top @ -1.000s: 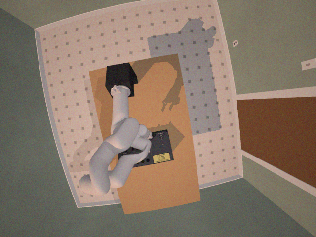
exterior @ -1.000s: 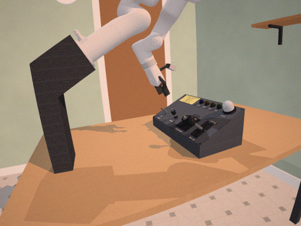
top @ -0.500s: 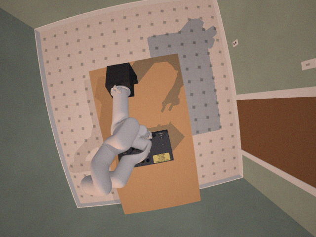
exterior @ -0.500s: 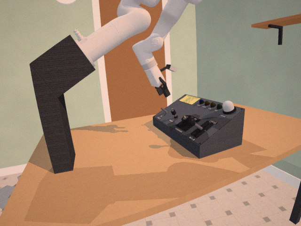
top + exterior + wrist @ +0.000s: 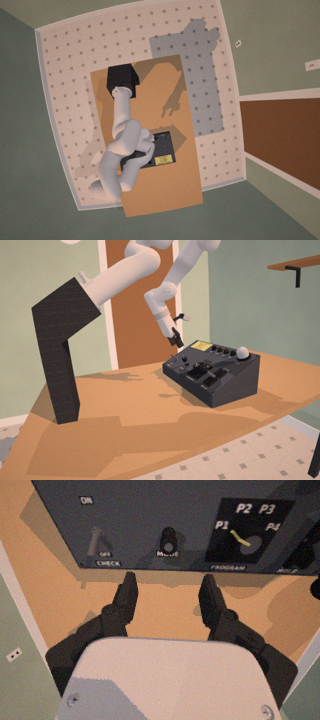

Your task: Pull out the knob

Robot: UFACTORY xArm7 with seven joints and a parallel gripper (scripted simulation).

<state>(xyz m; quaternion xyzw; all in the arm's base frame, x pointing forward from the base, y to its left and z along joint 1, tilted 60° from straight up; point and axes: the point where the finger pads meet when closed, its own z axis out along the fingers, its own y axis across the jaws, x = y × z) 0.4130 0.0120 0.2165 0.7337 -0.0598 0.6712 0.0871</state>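
Right now my hand is 4 cm short of the black mode knob, 2 cm to the left of it and 10 cm above it. Also, from my hand: dark grey console (5 cm ahead, 9 cm to the right, 12 cm below); then program dial (1 cm ahead, 12 cm to the right, 10 cm below); then check toggle (9 cm ahead, 9 cm to the left, 11 cm below).
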